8 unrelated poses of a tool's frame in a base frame.
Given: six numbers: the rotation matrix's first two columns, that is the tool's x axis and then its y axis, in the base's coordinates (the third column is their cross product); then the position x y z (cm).
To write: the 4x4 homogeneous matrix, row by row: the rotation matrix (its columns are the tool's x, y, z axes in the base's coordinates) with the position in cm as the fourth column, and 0 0 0 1 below. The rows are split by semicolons. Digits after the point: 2 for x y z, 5 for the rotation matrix.
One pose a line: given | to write
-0.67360 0.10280 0.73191 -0.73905 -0.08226 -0.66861 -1.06 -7.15 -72.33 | -0.67360 -0.73905 -0.00853 -1.06; 0.10280 -0.08226 -0.99129 -7.15; 0.73191 -0.66861 0.13138 -72.33; 0 0 0 1
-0.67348 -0.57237 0.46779 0.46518 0.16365 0.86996 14.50 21.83 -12.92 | -0.67348 0.46518 -0.57449 14.50; -0.57237 0.16365 0.80351 21.83; 0.46779 0.86996 0.15604 -12.92; 0 0 0 1
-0.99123 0.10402 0.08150 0.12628 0.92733 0.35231 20.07 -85.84 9.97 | -0.99123 0.12628 -0.03893 20.07; 0.10402 0.92733 0.35951 -85.84; 0.08150 0.35231 -0.93233 9.97; 0 0 0 1
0.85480 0.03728 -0.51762 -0.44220 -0.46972 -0.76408 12.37 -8.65 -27.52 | 0.85480 -0.44220 -0.27162 12.37; 0.03728 -0.46972 0.88203 -8.65; -0.51762 -0.76408 -0.38503 -27.52; 0 0 0 1
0.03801 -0.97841 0.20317 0.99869 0.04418 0.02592 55.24 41.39 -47.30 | 0.03801 0.99869 -0.03434 55.24; -0.97841 0.04418 0.20192 41.39; 0.20317 0.02592 0.97881 -47.30; 0 0 0 1
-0.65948 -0.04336 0.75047 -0.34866 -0.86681 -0.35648 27.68 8.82 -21.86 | -0.65948 -0.34866 0.66597 27.68; -0.04336 -0.86681 -0.49675 8.82; 0.75047 -0.35648 0.55653 -21.86; 0 0 0 1
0.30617 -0.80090 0.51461 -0.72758 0.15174 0.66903 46.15 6.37 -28.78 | 0.30617 -0.72758 -0.61391 46.15; -0.80090 0.15174 -0.57926 6.37; 0.51461 0.66903 -0.53626 -28.78; 0 0 0 1
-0.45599 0.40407 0.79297 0.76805 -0.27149 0.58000 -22.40 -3.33 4.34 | -0.45599 0.76805 0.44964 -22.40; 0.40407 -0.27149 0.87351 -3.33; 0.79297 0.58000 -0.18655 4.34; 0 0 0 1
